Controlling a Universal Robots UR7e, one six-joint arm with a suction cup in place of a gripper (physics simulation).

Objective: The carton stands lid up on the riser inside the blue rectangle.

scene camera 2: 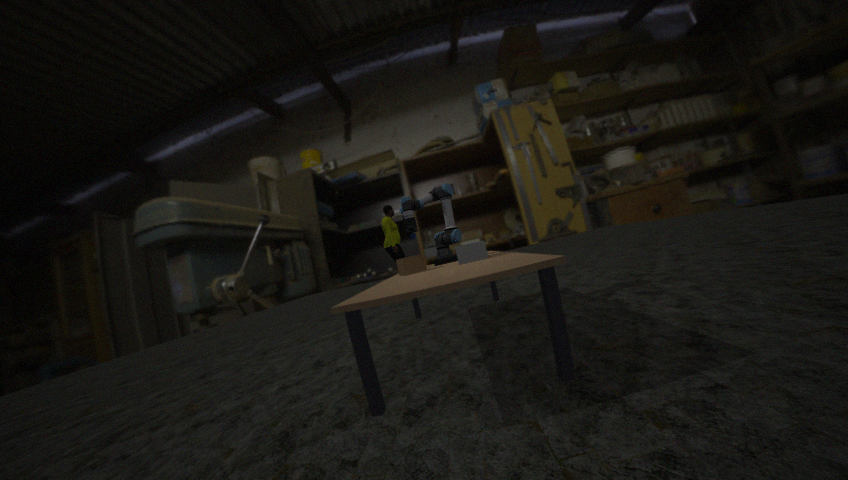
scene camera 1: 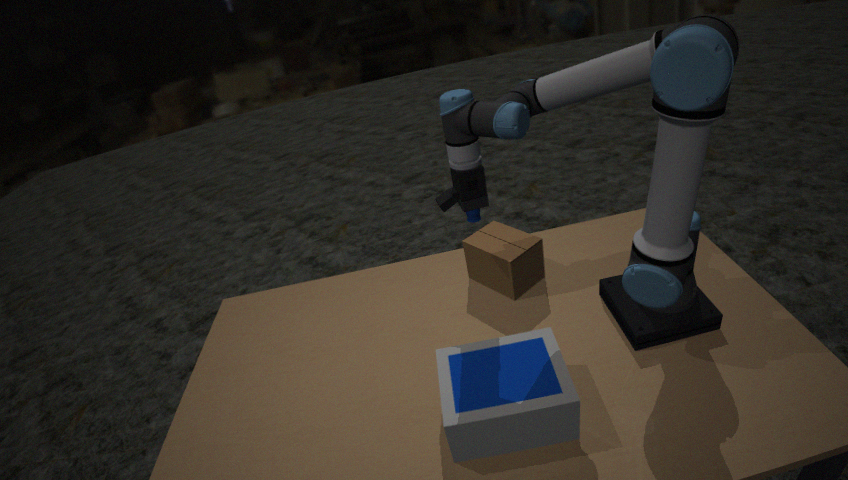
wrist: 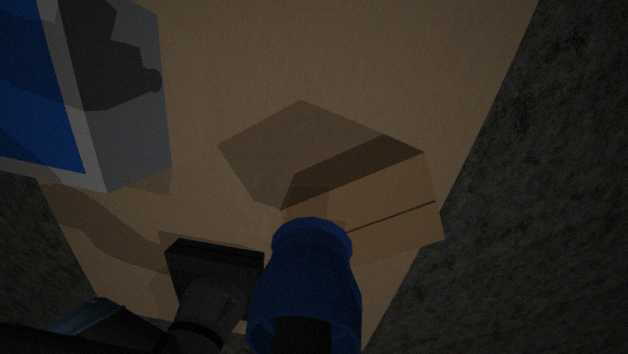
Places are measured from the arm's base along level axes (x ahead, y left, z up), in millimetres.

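Pixels of known places: hand, tool point: [scene camera 2: 413,238] [scene camera 1: 473,218] [wrist: 311,251]; arm's base, link origin: [scene camera 2: 444,257] [wrist: 218,297].
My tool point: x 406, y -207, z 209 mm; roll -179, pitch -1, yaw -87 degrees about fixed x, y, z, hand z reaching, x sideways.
For each thing: its top centre in the pictures, then the offset to it from my tool point. Level surfaces: height alone.
- brown carton, top centre: [wrist: 365,226] [scene camera 1: 501,239] [scene camera 2: 409,256] 70 mm right, 76 mm back, 126 mm down
- riser, top centre: [scene camera 1: 501,373] [wrist: 6,85] [scene camera 2: 468,244] 379 mm left, 51 mm ahead, 136 mm down
- blue rectangle, top centre: [scene camera 1: 501,373] [wrist: 6,85] 379 mm left, 51 mm ahead, 136 mm down
- wooden table, surface height: 256 mm down
The brown carton [scene camera 1: 504,260] [scene camera 2: 411,265] [wrist: 395,200] stands on the table behind the riser, apart from it, its top face crossed by a dark seam. The riser [scene camera 1: 511,429] [scene camera 2: 473,252] [wrist: 136,137] is a pale grey block; the blue rectangle [scene camera 1: 523,371] [wrist: 30,112] covers most of its top, partly in shadow, with no carton on it. My gripper, a blue suction cup [scene camera 1: 473,218] [scene camera 2: 412,236] [wrist: 312,232], is open and holds nothing. It hangs above the carton near its left end in scene camera 1, with a gap between them. The cup hides part of the carton in the wrist view.
The wooden table [scene camera 1: 309,368] [scene camera 2: 428,283] [wrist: 350,55] bears both objects. The arm's black base [scene camera 1: 660,321] [wrist: 215,257] stands right of the carton in scene camera 1. The carton is near the table's back edge. A person in yellow [scene camera 2: 390,231] shows beyond the table.
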